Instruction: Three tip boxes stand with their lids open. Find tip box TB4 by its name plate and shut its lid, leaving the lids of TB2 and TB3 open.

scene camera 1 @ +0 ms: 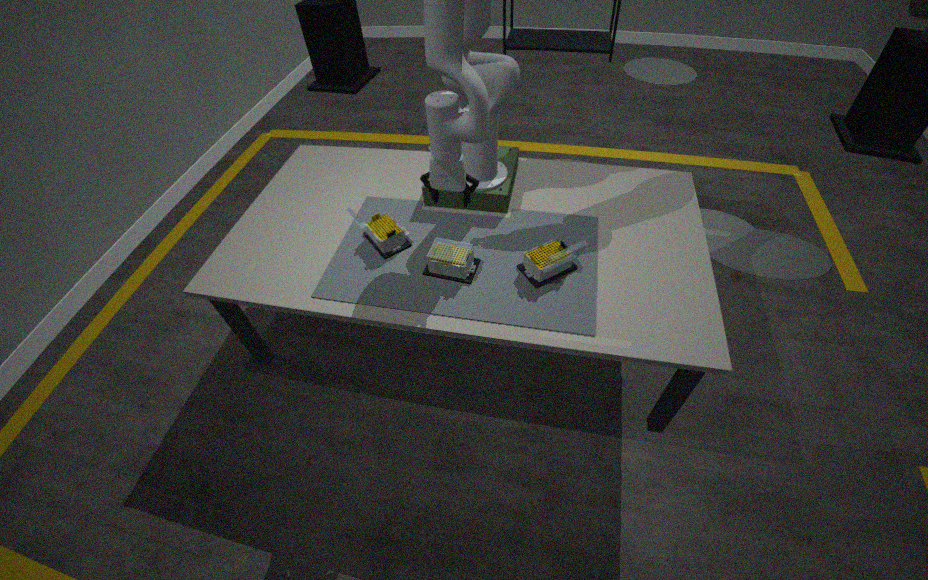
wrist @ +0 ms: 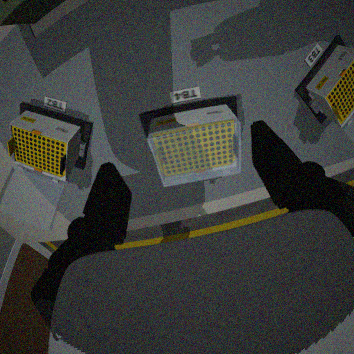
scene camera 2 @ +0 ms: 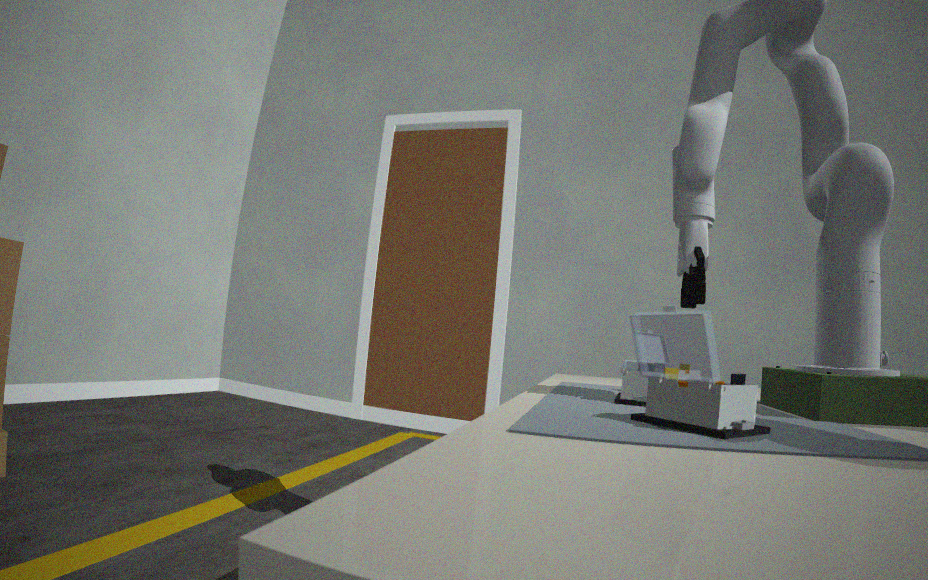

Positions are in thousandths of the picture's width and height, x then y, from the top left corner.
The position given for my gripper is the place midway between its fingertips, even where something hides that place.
Labels:
My gripper shows in scene camera 1 (487,349), in the wrist view (521,451) and in scene camera 2 (746,528).

